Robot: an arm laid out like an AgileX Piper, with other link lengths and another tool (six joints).
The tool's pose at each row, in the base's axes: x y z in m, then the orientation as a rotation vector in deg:
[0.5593 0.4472 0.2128 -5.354 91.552 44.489]
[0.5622 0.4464 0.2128 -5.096 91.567 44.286]
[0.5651 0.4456 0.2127 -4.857 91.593 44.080]
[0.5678 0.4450 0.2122 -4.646 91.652 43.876]
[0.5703 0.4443 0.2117 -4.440 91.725 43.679]
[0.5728 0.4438 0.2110 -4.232 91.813 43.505]
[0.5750 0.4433 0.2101 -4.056 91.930 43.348]
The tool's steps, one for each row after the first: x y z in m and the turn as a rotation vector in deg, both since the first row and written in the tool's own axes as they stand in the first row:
[-0.0009 -0.0020 0.0020 0.272 -0.097 0.029]
[-0.0017 -0.0041 0.0041 0.539 -0.177 0.047]
[-0.0020 -0.0061 0.0061 0.798 -0.218 0.056]
[-0.0023 -0.0080 0.0078 1.054 -0.243 0.071]
[-0.0024 -0.0099 0.0097 1.300 -0.252 0.104]
[-0.0022 -0.0117 0.0113 1.527 -0.221 0.135]

